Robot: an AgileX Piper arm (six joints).
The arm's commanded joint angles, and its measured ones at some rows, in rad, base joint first. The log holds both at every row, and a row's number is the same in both.
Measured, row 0: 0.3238, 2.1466, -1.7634, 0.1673, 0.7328, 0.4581
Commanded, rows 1 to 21: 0.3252, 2.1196, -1.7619, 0.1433, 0.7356, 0.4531; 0.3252, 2.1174, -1.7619, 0.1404, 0.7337, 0.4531; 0.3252, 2.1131, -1.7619, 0.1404, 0.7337, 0.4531; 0.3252, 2.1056, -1.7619, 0.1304, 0.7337, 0.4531; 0.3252, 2.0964, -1.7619, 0.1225, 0.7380, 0.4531; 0.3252, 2.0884, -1.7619, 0.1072, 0.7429, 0.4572; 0.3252, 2.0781, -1.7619, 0.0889, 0.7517, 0.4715; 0.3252, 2.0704, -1.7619, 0.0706, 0.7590, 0.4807; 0.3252, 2.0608, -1.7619, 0.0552, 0.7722, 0.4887; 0.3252, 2.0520, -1.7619, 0.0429, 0.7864, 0.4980; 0.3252, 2.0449, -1.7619, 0.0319, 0.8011, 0.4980; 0.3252, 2.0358, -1.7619, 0.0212, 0.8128, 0.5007; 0.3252, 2.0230, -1.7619, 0.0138, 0.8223, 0.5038; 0.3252, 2.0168, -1.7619, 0.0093, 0.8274, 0.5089; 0.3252, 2.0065, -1.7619, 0.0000, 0.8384, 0.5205; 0.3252, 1.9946, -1.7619, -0.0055, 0.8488, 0.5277; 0.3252, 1.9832, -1.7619, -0.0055, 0.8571, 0.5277; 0.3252, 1.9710, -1.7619, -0.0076, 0.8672, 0.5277; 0.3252, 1.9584, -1.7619, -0.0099, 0.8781, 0.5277; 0.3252, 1.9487, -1.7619, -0.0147, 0.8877, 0.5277; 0.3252, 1.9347, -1.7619, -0.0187, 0.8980, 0.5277
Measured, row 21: 0.3238, 1.9856, -1.7612, 0.0000, 0.8608, 0.5231
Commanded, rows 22 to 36: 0.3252, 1.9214, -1.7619, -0.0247, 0.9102, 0.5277; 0.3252, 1.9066, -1.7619, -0.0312, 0.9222, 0.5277; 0.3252, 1.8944, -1.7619, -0.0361, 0.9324, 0.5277; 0.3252, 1.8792, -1.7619, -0.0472, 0.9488, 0.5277; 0.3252, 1.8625, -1.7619, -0.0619, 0.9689, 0.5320; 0.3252, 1.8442, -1.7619, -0.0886, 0.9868, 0.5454; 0.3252, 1.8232, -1.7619, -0.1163, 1.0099, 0.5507; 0.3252, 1.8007, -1.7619, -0.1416, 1.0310, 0.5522; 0.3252, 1.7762, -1.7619, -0.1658, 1.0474, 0.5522; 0.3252, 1.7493, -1.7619, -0.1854, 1.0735, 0.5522; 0.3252, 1.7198, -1.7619, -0.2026, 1.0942, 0.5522; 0.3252, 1.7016, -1.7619, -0.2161, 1.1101, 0.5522; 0.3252, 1.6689, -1.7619, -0.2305, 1.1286, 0.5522; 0.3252, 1.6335, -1.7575, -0.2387, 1.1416, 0.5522; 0.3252, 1.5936, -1.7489, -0.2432, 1.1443, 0.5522
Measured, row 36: 0.3238, 1.7143, -1.7612, -0.1944, 1.0942, 0.5493
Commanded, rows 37 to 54: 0.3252, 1.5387, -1.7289, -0.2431, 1.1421, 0.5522; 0.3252, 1.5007, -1.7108, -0.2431, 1.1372, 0.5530; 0.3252, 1.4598, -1.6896, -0.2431, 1.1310, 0.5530; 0.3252, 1.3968, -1.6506, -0.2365, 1.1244, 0.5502; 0.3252, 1.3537, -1.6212, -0.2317, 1.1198, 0.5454; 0.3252, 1.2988, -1.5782, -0.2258, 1.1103, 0.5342; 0.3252, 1.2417, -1.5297, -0.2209, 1.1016, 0.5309; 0.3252, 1.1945, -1.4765, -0.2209, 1.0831, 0.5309; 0.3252, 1.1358, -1.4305, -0.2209, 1.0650, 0.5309; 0.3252, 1.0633, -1.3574, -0.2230, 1.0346, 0.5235; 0.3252, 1.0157, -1.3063, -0.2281, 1.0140, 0.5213; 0.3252, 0.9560, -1.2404, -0.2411, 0.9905, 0.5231; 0.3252, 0.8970, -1.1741, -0.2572, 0.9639, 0.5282; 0.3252, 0.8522, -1.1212, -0.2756, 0.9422, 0.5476; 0.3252, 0.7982, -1.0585, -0.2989, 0.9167, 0.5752; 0.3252, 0.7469, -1.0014, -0.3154, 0.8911, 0.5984; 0.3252, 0.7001, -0.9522, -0.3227, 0.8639, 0.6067; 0.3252, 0.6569, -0.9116, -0.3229, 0.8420, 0.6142
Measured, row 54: 0.3238, 0.8148, -1.0792, -0.2785, 0.9445, 0.5695
